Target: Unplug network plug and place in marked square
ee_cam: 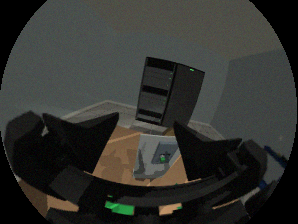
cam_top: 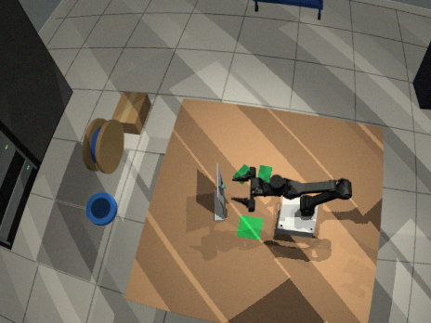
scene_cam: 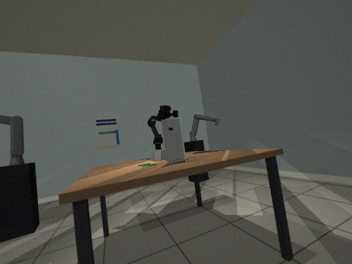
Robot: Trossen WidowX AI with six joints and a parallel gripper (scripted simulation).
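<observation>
The plug is 6 cm ahead of my gripper tip, 8 cm to the right of it and 16 cm below it. The rest, counted from my gripper tip: grey upright panel (8 cm ahead, 9 cm to the right, 26 cm below); then green marked square (7 cm behind, 4 cm to the left, 41 cm below).
</observation>
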